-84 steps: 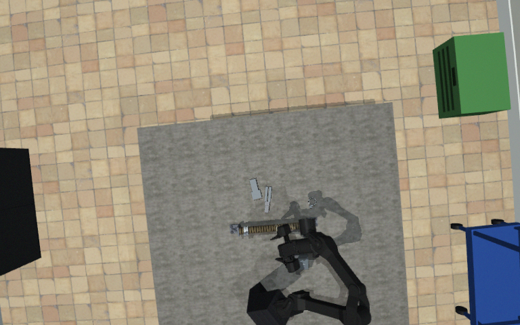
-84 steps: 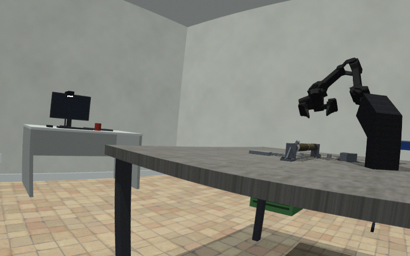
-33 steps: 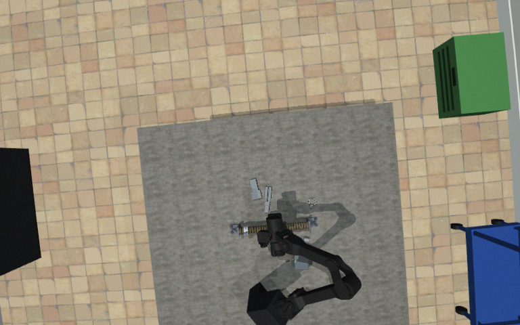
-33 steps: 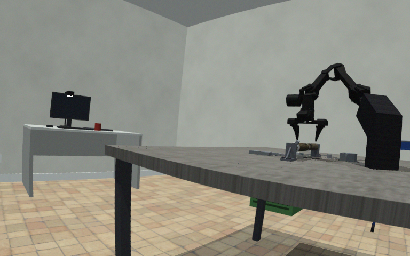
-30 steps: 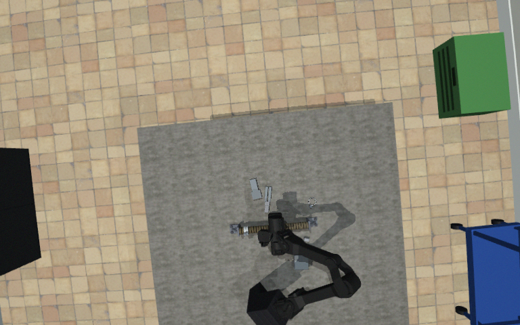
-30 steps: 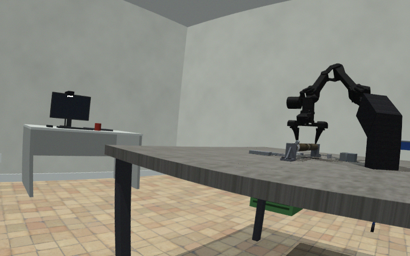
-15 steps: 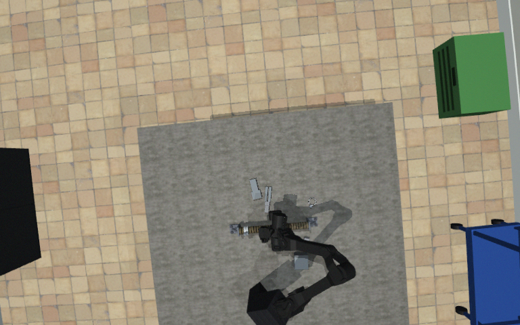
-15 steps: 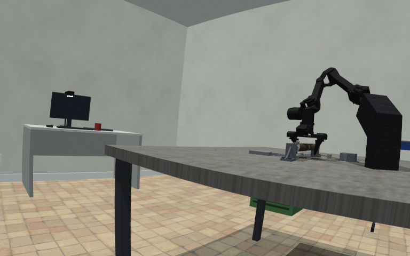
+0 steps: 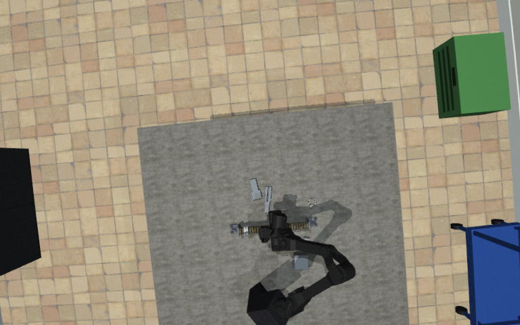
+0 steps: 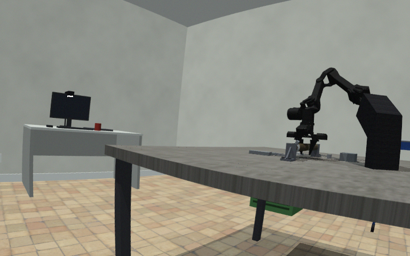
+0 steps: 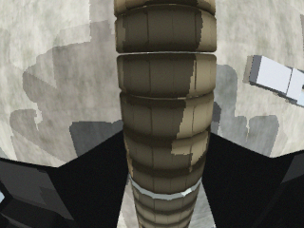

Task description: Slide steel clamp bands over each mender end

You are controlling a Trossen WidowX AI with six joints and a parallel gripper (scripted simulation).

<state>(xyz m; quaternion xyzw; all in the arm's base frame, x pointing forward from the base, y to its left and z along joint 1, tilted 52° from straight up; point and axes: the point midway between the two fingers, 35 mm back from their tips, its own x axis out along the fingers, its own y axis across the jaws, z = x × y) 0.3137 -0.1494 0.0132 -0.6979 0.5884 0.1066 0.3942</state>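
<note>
My gripper is now 130 mm past the small block, 110 mm to the left of it and 40 mm above it. From my hand the other things lie so: flat two-bar piece: 130 mm ahead, 10 mm to the right, 40 mm below; then grey block: 210 mm behind, 40 mm to the right, 30 mm below.
</note>
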